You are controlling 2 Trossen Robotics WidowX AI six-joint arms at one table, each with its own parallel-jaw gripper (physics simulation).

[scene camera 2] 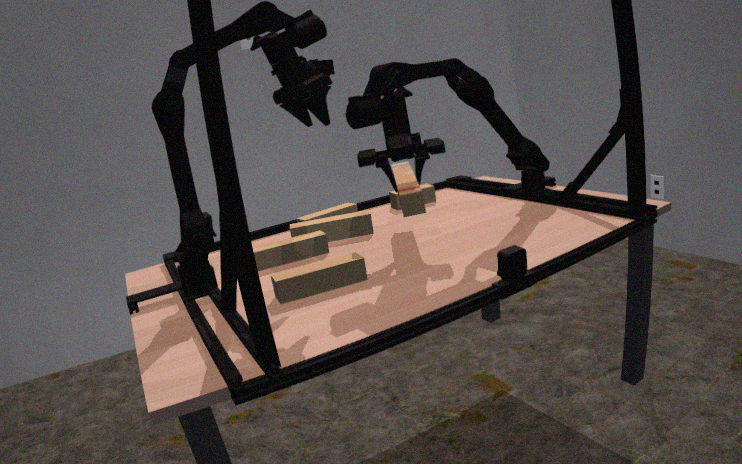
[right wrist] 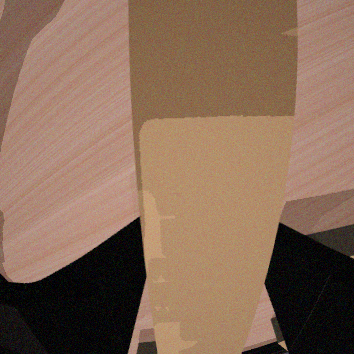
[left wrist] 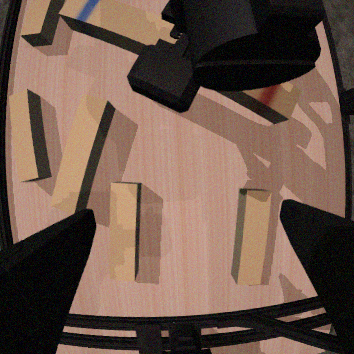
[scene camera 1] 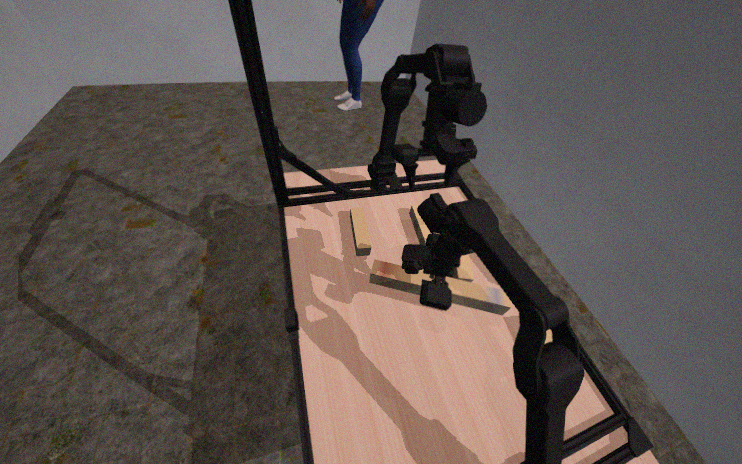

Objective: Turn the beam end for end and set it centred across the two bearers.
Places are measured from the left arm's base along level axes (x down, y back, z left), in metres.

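Where they show: left gripper, between the fingertips: (scene camera 2: 318, 125) (left wrist: 188, 214) (scene camera 1: 429, 187); right gripper, between the fingertips: (right wrist: 201, 222) (scene camera 1: 427, 285); left arm's base, origin of its link: (scene camera 2: 200, 292) (left wrist: 184, 335) (scene camera 1: 377, 185); right arm's base, origin of its link: (scene camera 2: 534, 191).
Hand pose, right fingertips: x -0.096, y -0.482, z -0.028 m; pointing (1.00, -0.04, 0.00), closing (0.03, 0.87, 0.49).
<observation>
Things, the pixels of their top centre, and the offset from my right fingertips.
- long wooden beam, centre of its top: (right wrist: 202, 325) (left wrist: 176, 35) (scene camera 2: 404, 172) (scene camera 1: 441, 281) dx -0.036, dy -0.012, dz +0.021 m
- slanted block, centre of its top: (left wrist: 76, 153) (scene camera 2: 329, 219) (scene camera 1: 461, 250) dx +0.066, dy +0.113, dz +0.192 m
- shorter block, centre of its top: (left wrist: 21, 134) (scene camera 2: 326, 211) dx +0.072, dy +0.068, dz +0.307 m
The long wooden beam (scene camera 1: 477, 292) (scene camera 2: 405, 176) (left wrist: 122, 24) (right wrist: 215, 165) has a red band near one end and a blue band near the other. In scene camera 1 the red end is at the left and the blue end at the right. My right gripper (scene camera 1: 437, 277) (scene camera 2: 406, 181) (right wrist: 201, 222) is shut on its middle and holds it above the table. My left gripper (scene camera 1: 431, 183) (scene camera 2: 319, 123) (left wrist: 188, 214) is open and empty, high over the table. Two short blocks, apparently the bearers, lie roughly parallel: one (scene camera 1: 358, 228) (scene camera 2: 321, 277) (left wrist: 254, 235), the other (scene camera 2: 292, 248) (left wrist: 122, 230).
A slanted block (scene camera 2: 333, 225) (left wrist: 82, 155) and a shorter block (left wrist: 25, 135) lie beside the bearers. Another block (scene camera 2: 427, 193) (left wrist: 42, 20) lies beyond the beam's blue end. A black frame rail (scene camera 1: 298, 383) (scene camera 2: 383, 334) edges the table, with upright posts (scene camera 2: 218, 164).
</observation>
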